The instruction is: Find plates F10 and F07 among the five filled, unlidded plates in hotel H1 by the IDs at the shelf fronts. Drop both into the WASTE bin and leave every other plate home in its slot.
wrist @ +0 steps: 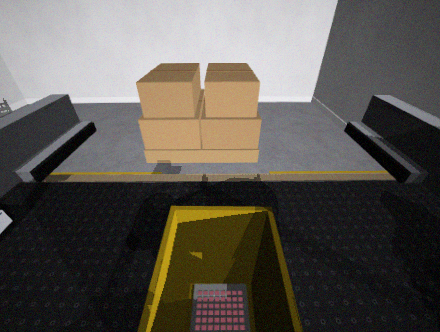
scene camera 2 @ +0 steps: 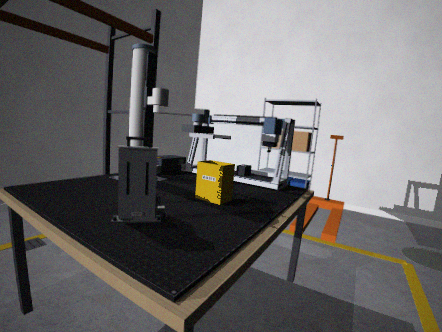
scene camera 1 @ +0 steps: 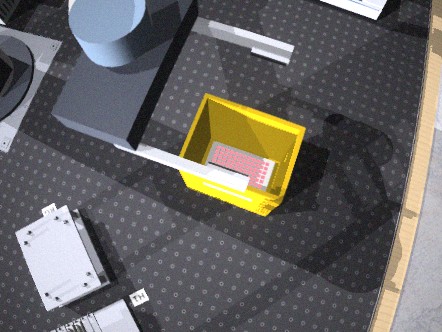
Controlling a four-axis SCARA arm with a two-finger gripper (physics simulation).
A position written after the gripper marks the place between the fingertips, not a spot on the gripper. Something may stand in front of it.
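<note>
The gripper at (scene camera 1: 271,115), also at (wrist: 220,111).
</note>
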